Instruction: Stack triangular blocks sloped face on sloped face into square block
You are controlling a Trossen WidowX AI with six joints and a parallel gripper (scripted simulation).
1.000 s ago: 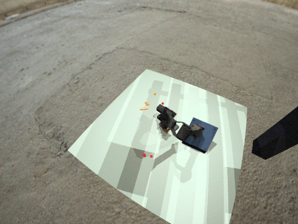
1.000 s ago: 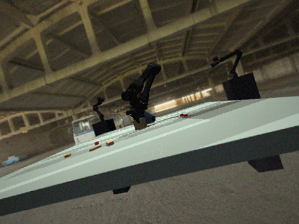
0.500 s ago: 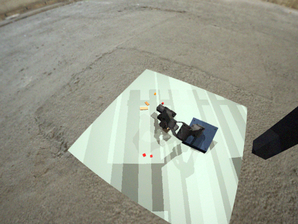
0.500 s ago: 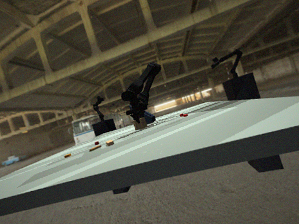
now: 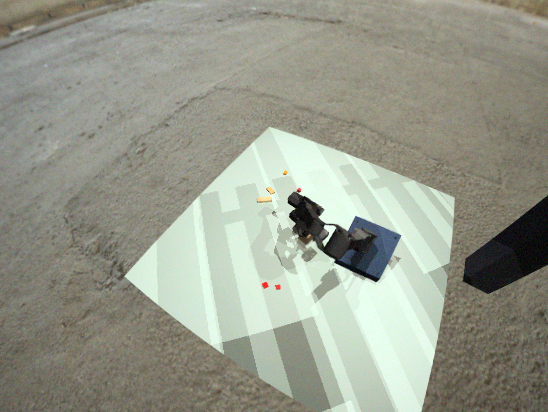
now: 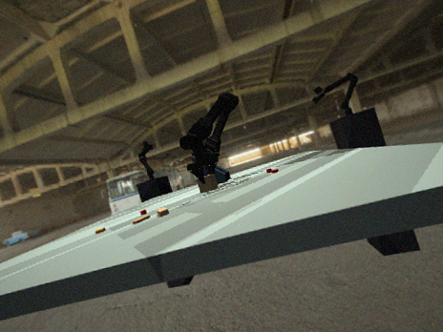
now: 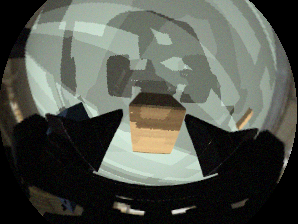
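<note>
Now: gripper tip 10 mm below the tan triangular block.
</note>
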